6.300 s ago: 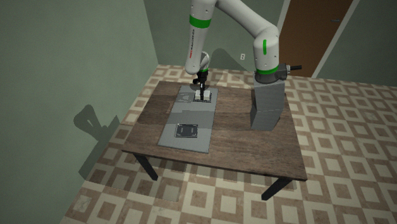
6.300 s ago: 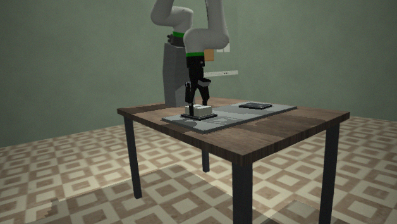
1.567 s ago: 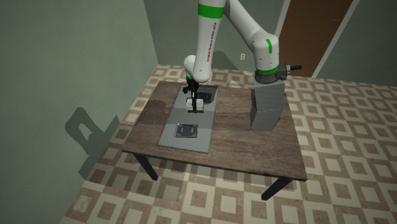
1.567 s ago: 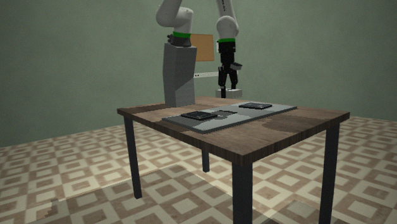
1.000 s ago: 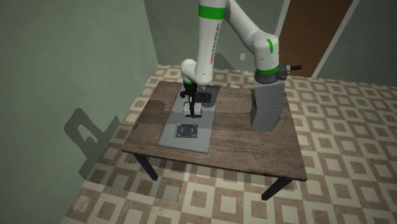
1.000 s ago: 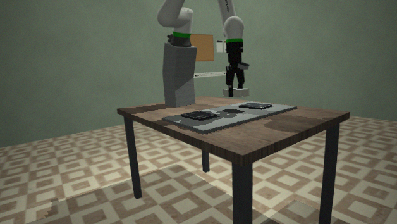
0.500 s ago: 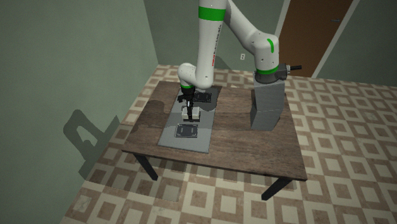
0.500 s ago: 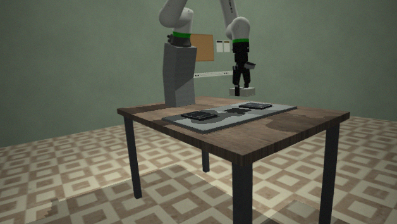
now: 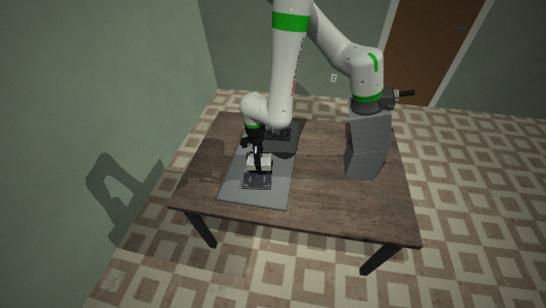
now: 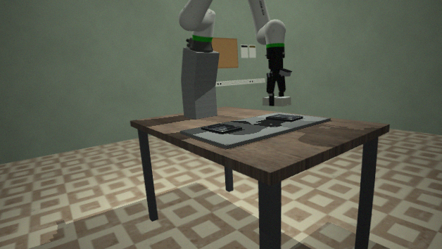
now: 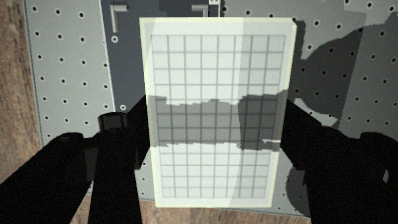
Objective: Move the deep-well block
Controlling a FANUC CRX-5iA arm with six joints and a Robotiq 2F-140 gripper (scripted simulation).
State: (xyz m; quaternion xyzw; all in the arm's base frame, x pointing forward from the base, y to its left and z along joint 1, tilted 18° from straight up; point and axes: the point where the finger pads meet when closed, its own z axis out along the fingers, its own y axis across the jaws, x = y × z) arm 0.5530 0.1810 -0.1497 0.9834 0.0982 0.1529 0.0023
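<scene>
The plate nest lies 5 cm to the left of my hand and 10 cm below it. The rest, counted from my hand: white 96-well deep-well block: 1 cm below.
</scene>
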